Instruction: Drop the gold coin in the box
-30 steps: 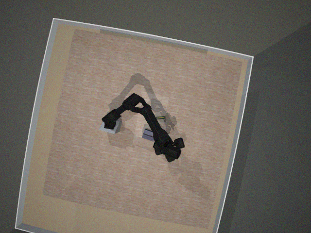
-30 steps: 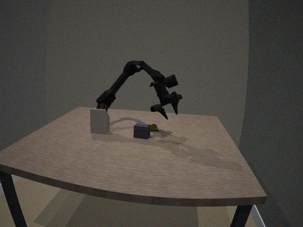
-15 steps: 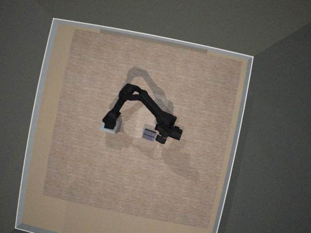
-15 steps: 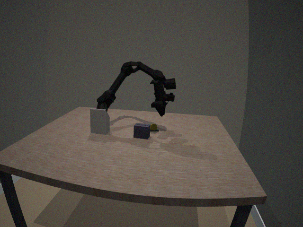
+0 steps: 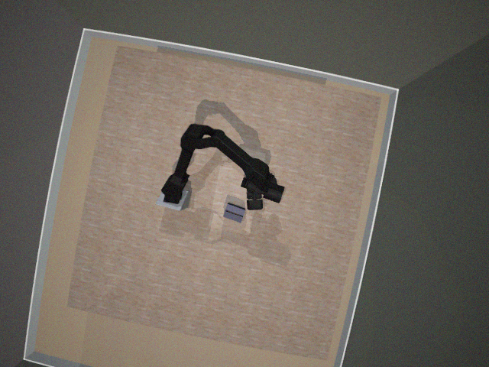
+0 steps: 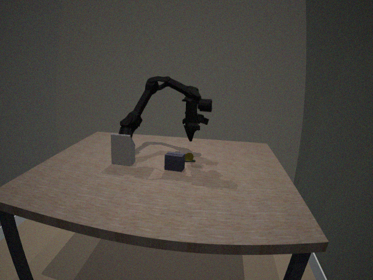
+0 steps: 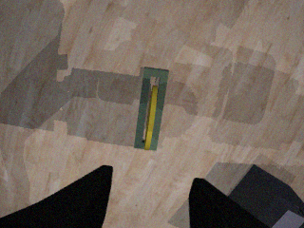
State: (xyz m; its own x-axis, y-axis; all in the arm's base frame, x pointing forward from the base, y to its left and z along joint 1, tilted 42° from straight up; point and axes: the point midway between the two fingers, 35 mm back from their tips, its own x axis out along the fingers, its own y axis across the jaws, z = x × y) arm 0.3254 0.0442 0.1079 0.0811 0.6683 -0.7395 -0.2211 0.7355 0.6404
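The gold coin lies 9 cm below my gripper tip.
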